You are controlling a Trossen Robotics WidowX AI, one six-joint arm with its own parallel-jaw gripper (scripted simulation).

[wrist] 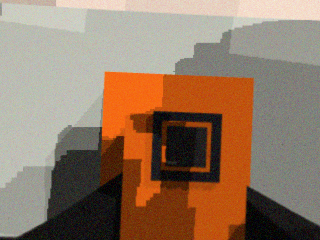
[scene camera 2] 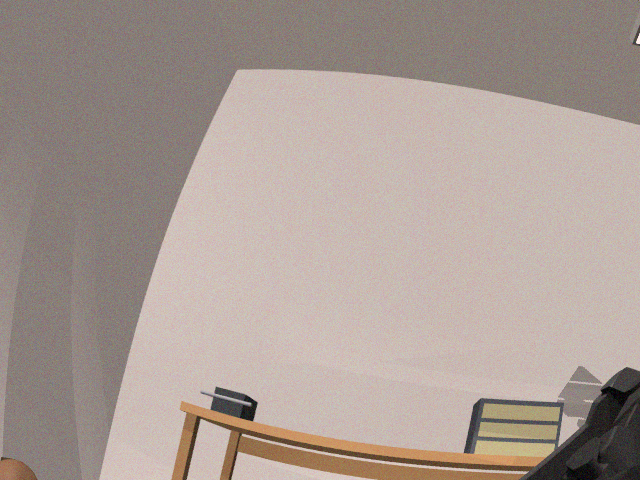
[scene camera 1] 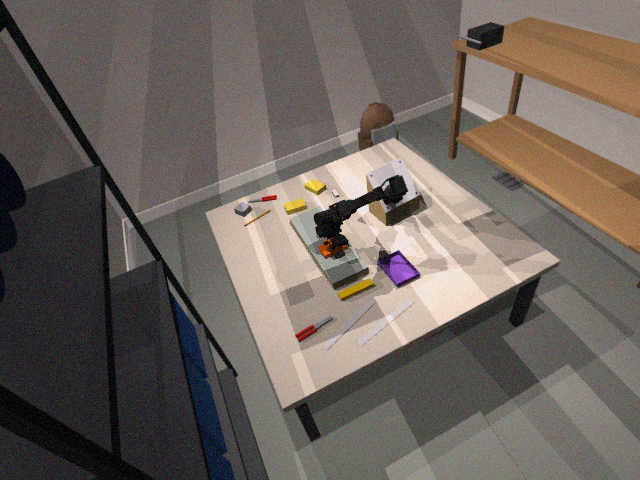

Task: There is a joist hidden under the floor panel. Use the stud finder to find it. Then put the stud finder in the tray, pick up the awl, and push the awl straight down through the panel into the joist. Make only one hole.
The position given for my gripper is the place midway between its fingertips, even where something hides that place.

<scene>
In view: my gripper [wrist: 175,183] and a purple tray [scene camera 1: 398,268].
</scene>
